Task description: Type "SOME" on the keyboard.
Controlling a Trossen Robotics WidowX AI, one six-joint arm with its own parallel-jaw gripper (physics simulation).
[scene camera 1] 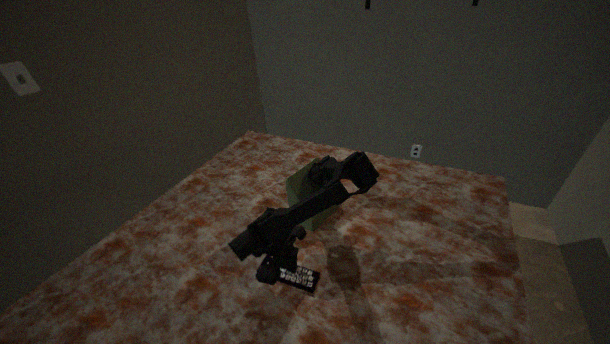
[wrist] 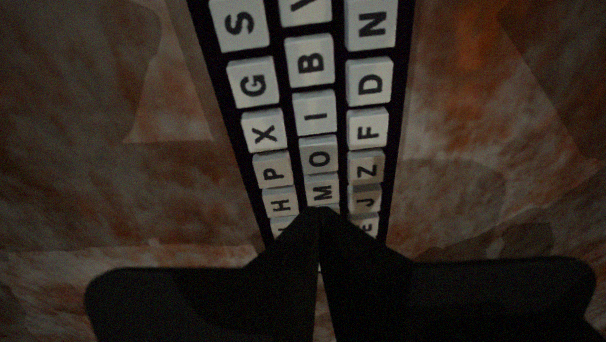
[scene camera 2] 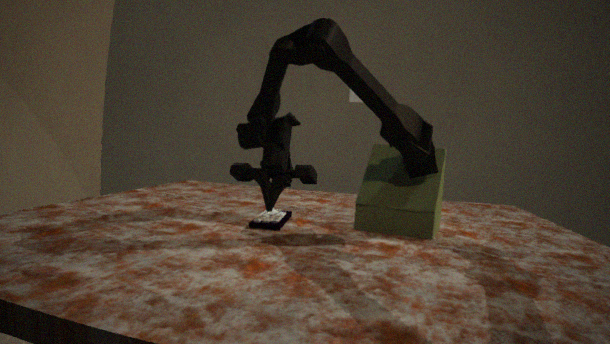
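Pixels of known places: gripper, fingertip midpoint: (scene camera 1: pixel 294 272) (wrist: pixel 316 217) (scene camera 2: pixel 268 211); arm's base at its link origin: (scene camera 1: pixel 316 174) (scene camera 2: pixel 421 164).
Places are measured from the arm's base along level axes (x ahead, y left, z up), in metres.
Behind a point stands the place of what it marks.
Observation:
The black keyboard (scene camera 1: pixel 314 286) {x 0.327, y 0.133, z -0.137 m} (scene camera 2: pixel 265 226) {x 0.308, y 0.132, z -0.141 m} (wrist: pixel 339 75) {x 0.311, y 0.016, z -0.136 m} with pale letter keys lies flat on the table. In the wrist view, the S key (wrist: pixel 240 24) {x 0.339, y -0.002, z -0.131 m} is near the top in the left column. The O key (wrist: pixel 319 157) {x 0.318, y 0.044, z -0.131 m} and the M key (wrist: pixel 323 192) {x 0.316, y 0.062, z -0.131 m} are in the middle column. The E key (wrist: pixel 367 227) {x 0.296, y 0.087, z -0.131 m} is low in the right column, partly covered by a finger. My gripper (scene camera 2: pixel 270 209) {x 0.320, y 0.066, z -0.122 m} (wrist: pixel 316 217) {x 0.320, y 0.066, z -0.122 m} is shut and empty, pointing down over the keyboard. In the wrist view its tips cover the key just below M; contact cannot be told.
The arm's base is at a green block (scene camera 1: pixel 300 185) {x 0.083, y -0.026, z 0.004 m} (scene camera 2: pixel 395 220) {x 0.050, y 0.063, z -0.118 m}, which stands on the mottled orange and white table (scene camera 1: pixel 415 300) {x 0.243, y 0.397, z -0.149 m} (scene camera 2: pixel 200 295) {x 0.278, y 0.525, z -0.149 m} beside the keyboard. Walls stand beyond the table edges. The arm casts shadows on the table top.

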